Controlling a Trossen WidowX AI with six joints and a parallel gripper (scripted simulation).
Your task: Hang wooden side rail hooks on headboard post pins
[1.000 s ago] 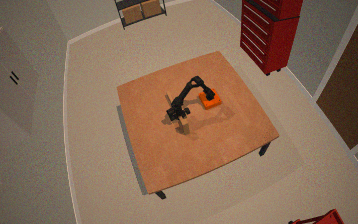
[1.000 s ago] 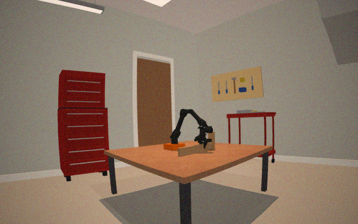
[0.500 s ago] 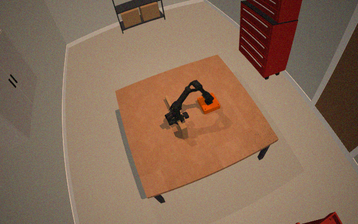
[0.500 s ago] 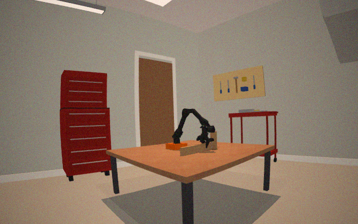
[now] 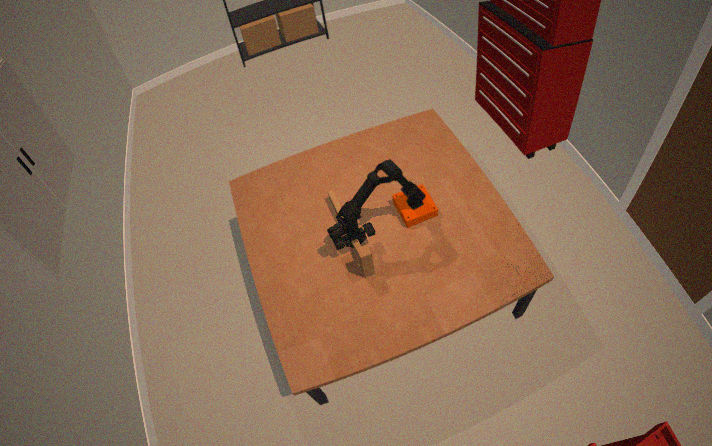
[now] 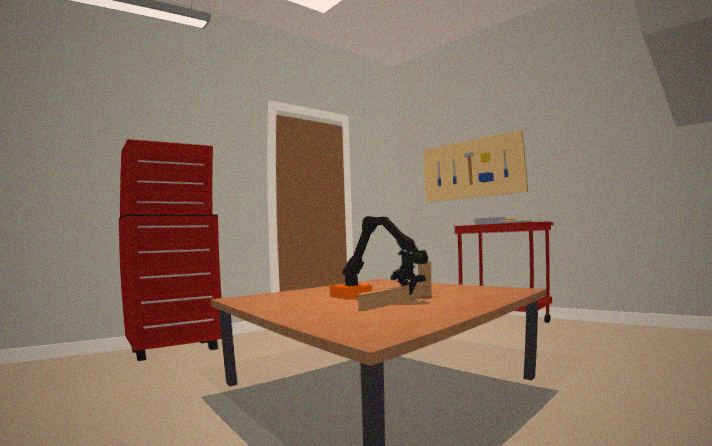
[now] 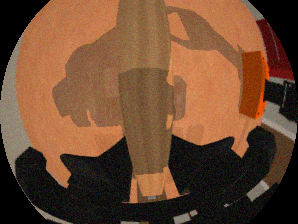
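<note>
My gripper tip is now 130 mm to the right of the headboard post, 60 mm below it and 20 mm short of it.
</note>
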